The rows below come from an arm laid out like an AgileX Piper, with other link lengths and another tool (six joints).
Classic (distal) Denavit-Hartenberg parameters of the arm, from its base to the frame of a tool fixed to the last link. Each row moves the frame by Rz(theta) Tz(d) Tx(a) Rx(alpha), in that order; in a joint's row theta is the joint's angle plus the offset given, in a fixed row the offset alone. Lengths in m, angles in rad.
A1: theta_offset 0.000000  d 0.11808  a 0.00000  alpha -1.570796
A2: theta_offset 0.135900  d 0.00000  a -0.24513  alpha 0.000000
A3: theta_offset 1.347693  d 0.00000  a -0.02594  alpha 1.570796
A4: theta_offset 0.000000  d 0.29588  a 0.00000  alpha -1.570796
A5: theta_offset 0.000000  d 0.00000  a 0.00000  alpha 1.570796
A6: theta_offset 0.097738  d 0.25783  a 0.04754  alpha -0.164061
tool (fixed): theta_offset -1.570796  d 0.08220  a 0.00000  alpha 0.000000
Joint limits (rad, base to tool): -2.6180..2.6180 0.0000..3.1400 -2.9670..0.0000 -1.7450..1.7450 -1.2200..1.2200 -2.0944..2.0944
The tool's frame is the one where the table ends.
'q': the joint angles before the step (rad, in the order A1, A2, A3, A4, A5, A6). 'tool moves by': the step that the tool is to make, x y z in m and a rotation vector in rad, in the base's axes. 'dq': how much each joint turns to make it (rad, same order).
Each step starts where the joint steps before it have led.
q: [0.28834 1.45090 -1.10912 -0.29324 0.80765 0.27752]
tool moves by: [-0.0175 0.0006 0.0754 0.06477 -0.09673 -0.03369]
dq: [-0.00012 -0.21612 -0.00510 0.04116 0.11357 -0.00317]
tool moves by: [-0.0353 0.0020 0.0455 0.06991 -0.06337 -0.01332]
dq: [-0.00002 -0.21227 0.04587 0.05105 0.08706 -0.00479]
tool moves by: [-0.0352 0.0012 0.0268 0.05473 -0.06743 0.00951]
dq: [0.00010 -0.21143 0.08001 0.04154 0.04990 -0.01372]
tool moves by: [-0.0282 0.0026 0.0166 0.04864 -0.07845 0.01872]
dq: [0.00028 -0.20142 0.09153 0.03586 0.01924 -0.01450]
